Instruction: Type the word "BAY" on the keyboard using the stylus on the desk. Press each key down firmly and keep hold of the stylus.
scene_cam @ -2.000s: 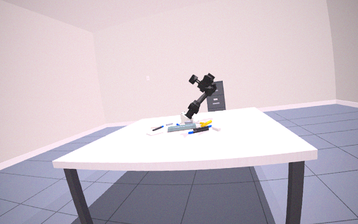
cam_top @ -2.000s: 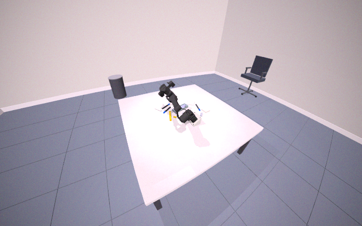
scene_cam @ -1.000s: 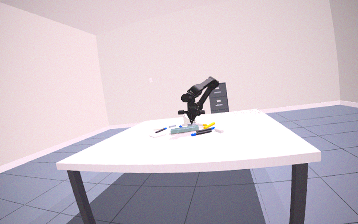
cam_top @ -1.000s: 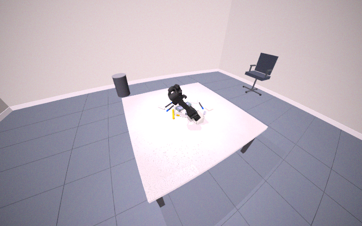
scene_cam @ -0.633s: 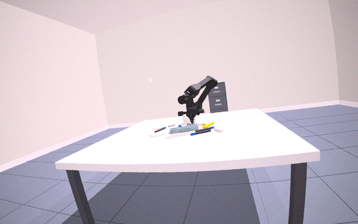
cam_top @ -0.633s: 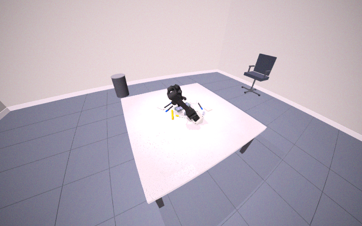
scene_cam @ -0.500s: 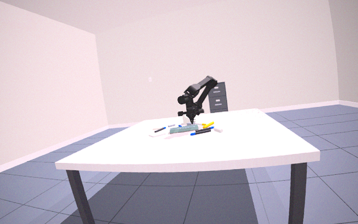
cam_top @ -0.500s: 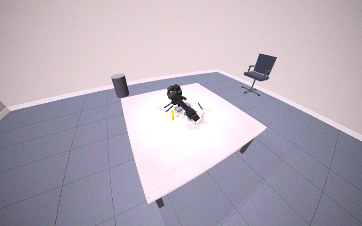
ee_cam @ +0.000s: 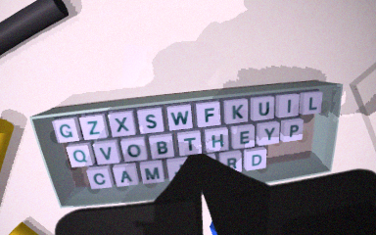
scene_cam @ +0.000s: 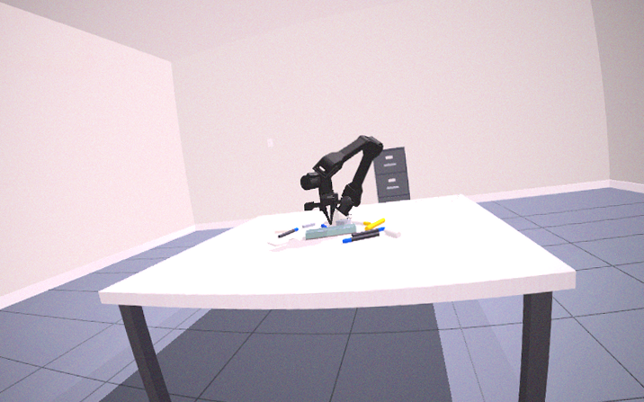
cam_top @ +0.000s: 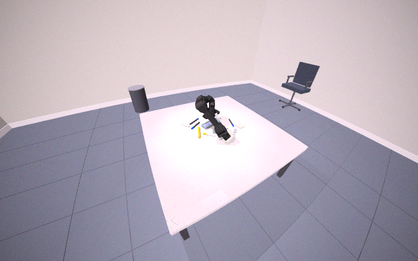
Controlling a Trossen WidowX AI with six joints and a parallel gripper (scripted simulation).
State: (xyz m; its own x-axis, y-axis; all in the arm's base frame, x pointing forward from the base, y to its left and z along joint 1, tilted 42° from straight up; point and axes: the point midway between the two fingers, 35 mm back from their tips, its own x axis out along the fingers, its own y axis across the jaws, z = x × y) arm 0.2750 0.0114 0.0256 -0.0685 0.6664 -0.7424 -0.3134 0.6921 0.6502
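Now: gripper tip 14 cm past the blue stylus, 8 cm to the left of it and 3 cm above it. Round my gripper tip: white stylus tip: 17 cm behind, 10 cm to the right, 3 cm below; yellow marker: 16 cm to the left, 9 cm behind, 3 cm below; grey block: 19 cm behind, 18 cm to the right, 4 cm below.
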